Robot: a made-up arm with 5 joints. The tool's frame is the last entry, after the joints. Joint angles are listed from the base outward.
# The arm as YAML. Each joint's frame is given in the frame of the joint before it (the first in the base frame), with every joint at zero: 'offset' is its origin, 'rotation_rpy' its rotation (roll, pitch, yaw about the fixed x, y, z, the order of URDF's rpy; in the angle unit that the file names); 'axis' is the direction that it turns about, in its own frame. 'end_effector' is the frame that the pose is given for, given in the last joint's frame.
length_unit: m
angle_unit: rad
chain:
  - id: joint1
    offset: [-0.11, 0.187, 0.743]
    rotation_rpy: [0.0, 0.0, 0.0]
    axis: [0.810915, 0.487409, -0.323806]
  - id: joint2
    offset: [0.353, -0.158, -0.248]
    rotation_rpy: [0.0, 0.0, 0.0]
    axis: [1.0, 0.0, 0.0]
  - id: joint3
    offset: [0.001, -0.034, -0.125]
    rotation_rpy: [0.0, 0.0, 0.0]
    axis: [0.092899, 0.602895, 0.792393]
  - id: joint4
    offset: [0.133, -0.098, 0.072]
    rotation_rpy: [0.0, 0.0, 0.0]
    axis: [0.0, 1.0, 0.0]
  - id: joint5
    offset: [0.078, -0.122, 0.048]
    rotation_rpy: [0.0, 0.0, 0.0]
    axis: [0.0, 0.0, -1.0]
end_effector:
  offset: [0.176, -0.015, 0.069]
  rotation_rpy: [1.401, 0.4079, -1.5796]
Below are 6 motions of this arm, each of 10 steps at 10 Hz.
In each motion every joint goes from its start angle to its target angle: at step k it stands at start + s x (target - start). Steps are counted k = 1, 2, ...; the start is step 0. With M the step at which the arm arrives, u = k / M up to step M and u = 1 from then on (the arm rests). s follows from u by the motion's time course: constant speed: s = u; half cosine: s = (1 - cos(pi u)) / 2; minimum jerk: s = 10 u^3 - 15 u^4 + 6 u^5.
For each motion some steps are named. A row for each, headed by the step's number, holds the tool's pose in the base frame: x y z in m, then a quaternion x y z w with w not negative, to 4 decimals.
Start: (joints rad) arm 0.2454 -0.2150 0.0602 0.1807 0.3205
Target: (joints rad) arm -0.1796 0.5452 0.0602 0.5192 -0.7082
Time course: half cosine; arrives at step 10
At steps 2, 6, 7, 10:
2: 0.6012 -0.2590 0.3806 0.3927 -0.3195 -0.7557 0.4155
6: 0.6708 -0.1362 0.4074 0.5548 -0.0191 -0.6434 0.5271
7: 0.6770 -0.1003 0.4265 0.5885 0.0589 -0.5949 0.5443
10: 0.6772 -0.0488 0.4626 0.6297 0.1739 -0.5096 0.5600

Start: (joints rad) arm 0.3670 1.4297 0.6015 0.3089 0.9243
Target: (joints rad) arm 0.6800 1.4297 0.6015 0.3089 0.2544
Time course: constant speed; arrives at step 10
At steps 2, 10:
2: 0.6237 0.2506 0.1284 0.4605 0.3586 -0.8103 0.0513
10: 0.5865 0.3062 0.1484 -0.6258 -0.4615 0.6247 0.0720

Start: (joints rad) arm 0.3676 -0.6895 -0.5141 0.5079 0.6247
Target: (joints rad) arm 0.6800 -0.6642 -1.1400 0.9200 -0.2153
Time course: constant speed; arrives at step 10
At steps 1, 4, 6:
1: 0.3290 -0.3595 0.5722 0.1328 -0.6382 -0.7335 0.1924
4: 0.2613 -0.3545 0.5085 0.1587 -0.5592 -0.7866 0.2081
6: 0.2142 -0.3410 0.4667 0.1839 -0.5034 -0.8173 0.2117

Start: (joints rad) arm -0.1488 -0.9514 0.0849 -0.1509 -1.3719
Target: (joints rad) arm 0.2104 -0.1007 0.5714 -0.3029 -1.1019
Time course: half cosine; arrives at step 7
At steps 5, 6, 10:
5: 0.5372 0.0376 0.4481 0.6087 0.1591 -0.2057 0.7496
6: 0.5348 0.0515 0.4168 0.6676 0.1880 -0.2100 0.6891
10: 0.5337 0.0574 0.4066 0.6874 0.1978 -0.2109 0.6662

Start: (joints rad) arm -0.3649 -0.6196 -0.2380 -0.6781 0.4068
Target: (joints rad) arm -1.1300 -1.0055 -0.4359 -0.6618 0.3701
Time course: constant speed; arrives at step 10
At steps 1, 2, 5, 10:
1: 0.3501 0.0317 1.0822 0.6206 -0.7225 -0.0180 0.3041
2: 0.3282 0.0806 1.1061 0.6116 -0.7257 0.0403 0.3127
5: 0.2512 0.2267 1.1403 0.5737 -0.7194 0.2146 0.3276
10: 0.1096 0.4305 1.0807 0.4765 -0.6568 0.4903 0.3180

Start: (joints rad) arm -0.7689 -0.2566 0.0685 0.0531 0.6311
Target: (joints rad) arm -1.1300 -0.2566 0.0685 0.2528 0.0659
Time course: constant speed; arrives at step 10
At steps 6, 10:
6: 0.6695 0.1328 1.1951 0.3850 -0.7010 -0.2580 0.5421
10: 0.6631 0.2278 1.2109 0.3313 -0.6656 -0.2029 0.6372

